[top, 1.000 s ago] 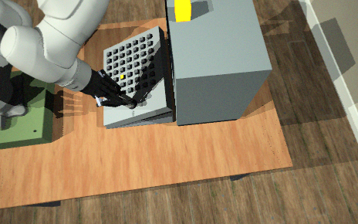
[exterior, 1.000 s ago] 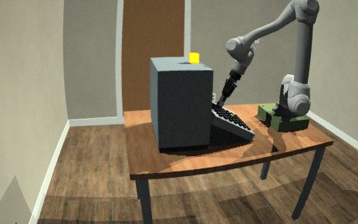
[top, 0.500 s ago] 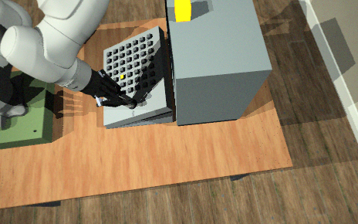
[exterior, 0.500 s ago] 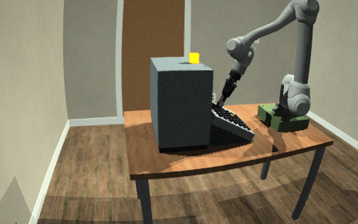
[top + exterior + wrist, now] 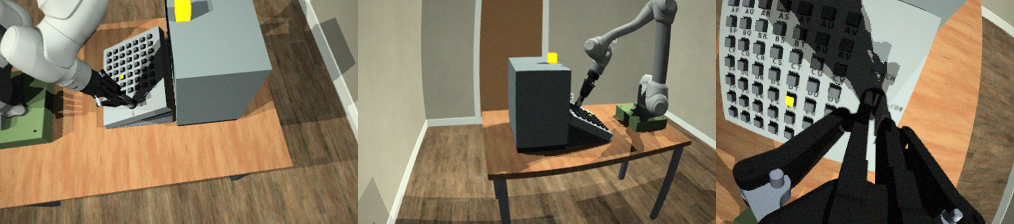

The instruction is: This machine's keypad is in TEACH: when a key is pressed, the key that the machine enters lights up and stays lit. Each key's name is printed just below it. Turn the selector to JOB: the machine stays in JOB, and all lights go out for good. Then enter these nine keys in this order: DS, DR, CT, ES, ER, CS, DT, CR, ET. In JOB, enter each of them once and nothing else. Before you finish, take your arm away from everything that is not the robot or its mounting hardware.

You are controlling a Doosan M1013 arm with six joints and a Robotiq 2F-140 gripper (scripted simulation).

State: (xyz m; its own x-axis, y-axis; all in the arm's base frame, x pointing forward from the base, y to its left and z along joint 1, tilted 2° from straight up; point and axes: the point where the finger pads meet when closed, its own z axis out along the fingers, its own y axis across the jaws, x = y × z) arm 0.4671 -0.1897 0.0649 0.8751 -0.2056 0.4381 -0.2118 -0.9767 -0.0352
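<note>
The black selector knob is 20 mm ahead of my hand and 20 mm below it. Round my hand: grey sloped keypad (60 mm ahead, 100 mm to the left, 70 mm below).
</note>
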